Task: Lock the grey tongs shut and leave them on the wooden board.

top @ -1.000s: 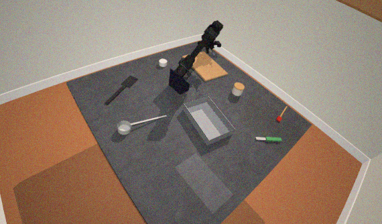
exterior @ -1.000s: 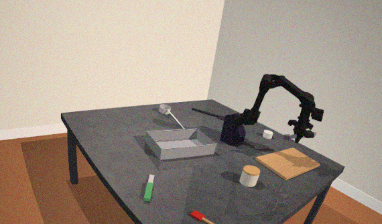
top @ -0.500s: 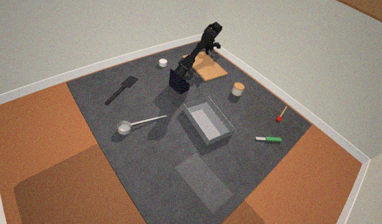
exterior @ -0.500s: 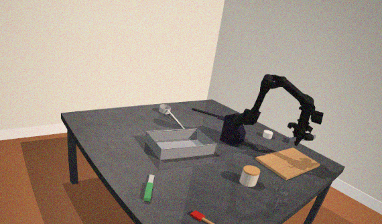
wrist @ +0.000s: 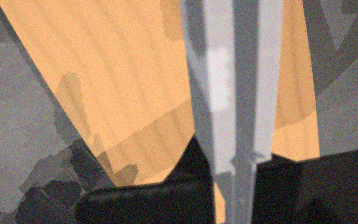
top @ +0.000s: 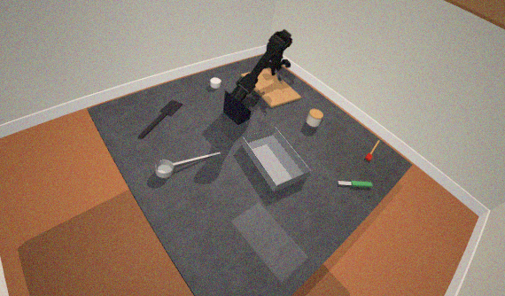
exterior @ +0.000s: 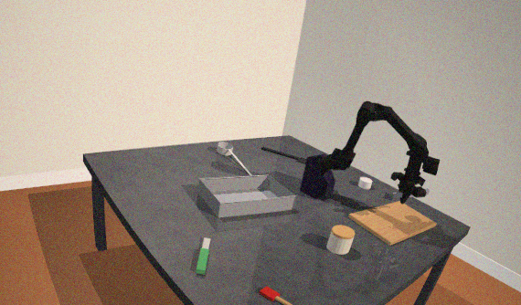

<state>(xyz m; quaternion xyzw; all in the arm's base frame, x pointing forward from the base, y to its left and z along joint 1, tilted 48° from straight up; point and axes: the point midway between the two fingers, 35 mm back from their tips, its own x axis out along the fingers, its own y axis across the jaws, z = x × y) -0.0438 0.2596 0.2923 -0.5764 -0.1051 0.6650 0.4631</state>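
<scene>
Right now the wooden board is 80 mm below my gripper tip. The rest, counted from my gripper tip: white puck 220 mm behind, 280 mm to the right, 70 mm below; then grey roasting tin 400 mm ahead, 480 mm to the right, 60 mm below; then black spatula 190 mm behind, 690 mm to the right, 80 mm below.
</scene>
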